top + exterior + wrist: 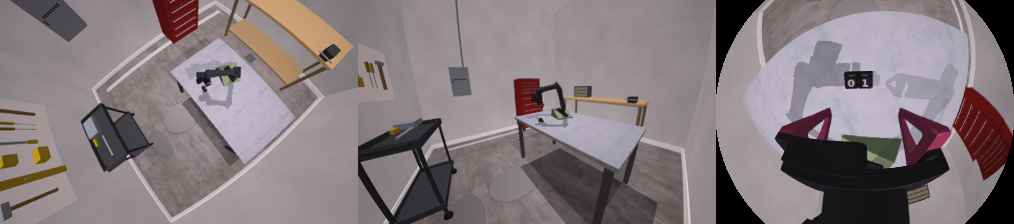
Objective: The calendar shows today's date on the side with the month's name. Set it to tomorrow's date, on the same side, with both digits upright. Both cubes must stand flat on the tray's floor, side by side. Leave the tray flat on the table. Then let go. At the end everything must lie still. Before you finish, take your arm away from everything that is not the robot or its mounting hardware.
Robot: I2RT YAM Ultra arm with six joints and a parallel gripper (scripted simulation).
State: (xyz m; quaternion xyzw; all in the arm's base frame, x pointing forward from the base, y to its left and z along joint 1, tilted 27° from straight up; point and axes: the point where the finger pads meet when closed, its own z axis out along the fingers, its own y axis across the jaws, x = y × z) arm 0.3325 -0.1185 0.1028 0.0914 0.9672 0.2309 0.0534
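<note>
My hand is 140 mm above the black calendar cube.
</note>
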